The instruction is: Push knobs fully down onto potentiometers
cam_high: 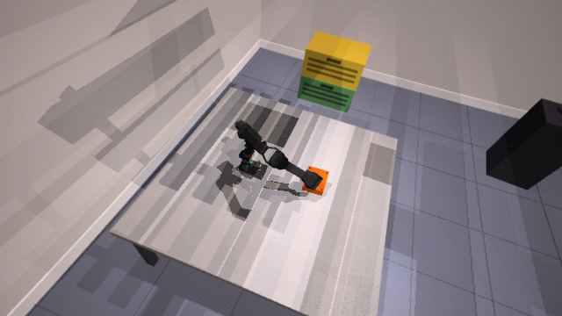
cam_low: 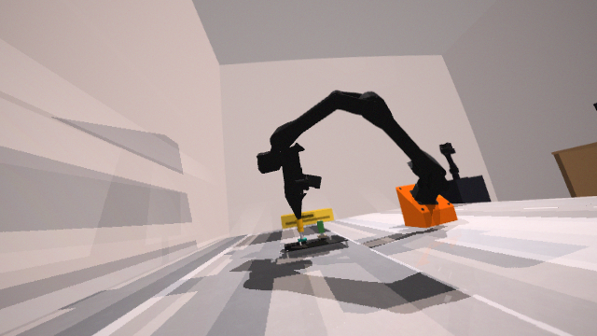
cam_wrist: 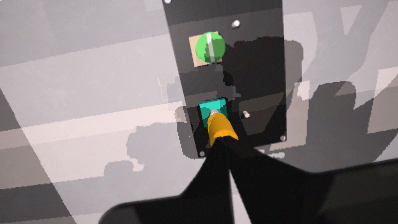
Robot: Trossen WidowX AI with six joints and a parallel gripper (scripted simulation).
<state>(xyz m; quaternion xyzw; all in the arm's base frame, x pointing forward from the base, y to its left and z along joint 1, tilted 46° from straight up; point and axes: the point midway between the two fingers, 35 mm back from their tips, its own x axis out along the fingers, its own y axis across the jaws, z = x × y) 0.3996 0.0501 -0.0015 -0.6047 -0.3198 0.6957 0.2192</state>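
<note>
My gripper tip is 20 mm above the orange knob. Also, from my gripper tip: green knob (60 mm behind, 30 mm below).
</note>
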